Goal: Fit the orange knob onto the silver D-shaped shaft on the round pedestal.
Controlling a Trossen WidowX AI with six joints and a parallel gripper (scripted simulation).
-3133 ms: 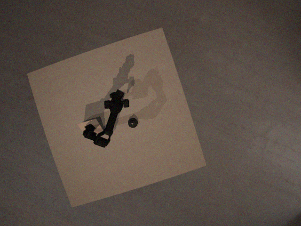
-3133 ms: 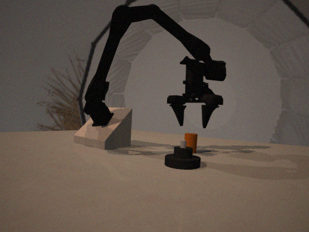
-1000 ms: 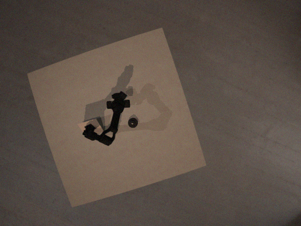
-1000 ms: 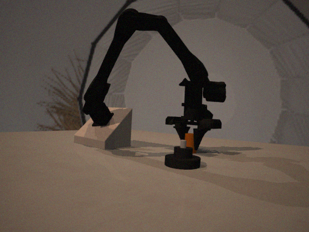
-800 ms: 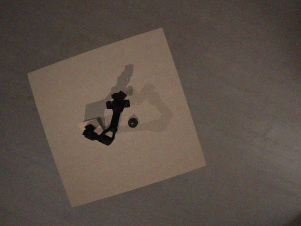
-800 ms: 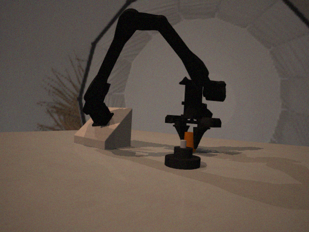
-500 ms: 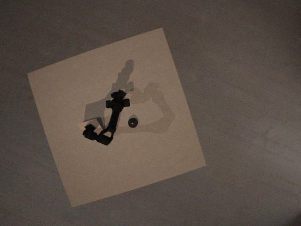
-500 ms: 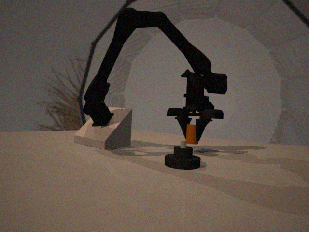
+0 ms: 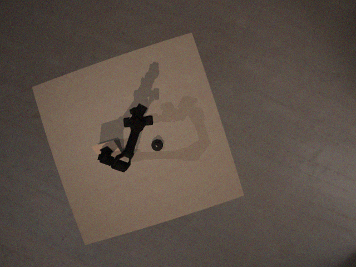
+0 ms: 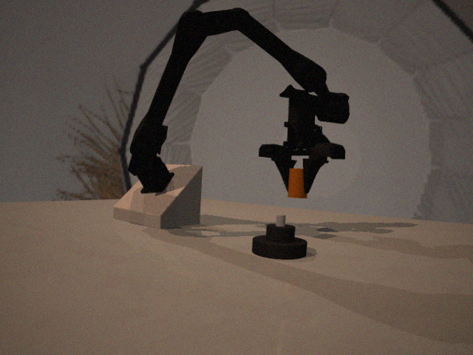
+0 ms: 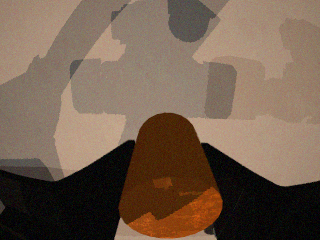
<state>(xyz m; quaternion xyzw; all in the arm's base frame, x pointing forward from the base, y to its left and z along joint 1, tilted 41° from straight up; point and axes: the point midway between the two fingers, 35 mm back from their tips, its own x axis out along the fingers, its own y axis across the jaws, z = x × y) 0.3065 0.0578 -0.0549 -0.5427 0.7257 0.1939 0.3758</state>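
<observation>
Right now my gripper tip is 200 mm to the left of the black round pedestal, 60 mm above it and 30 mm short of it. Also, from my gripper tip: orange knob: 30 mm above.
</observation>
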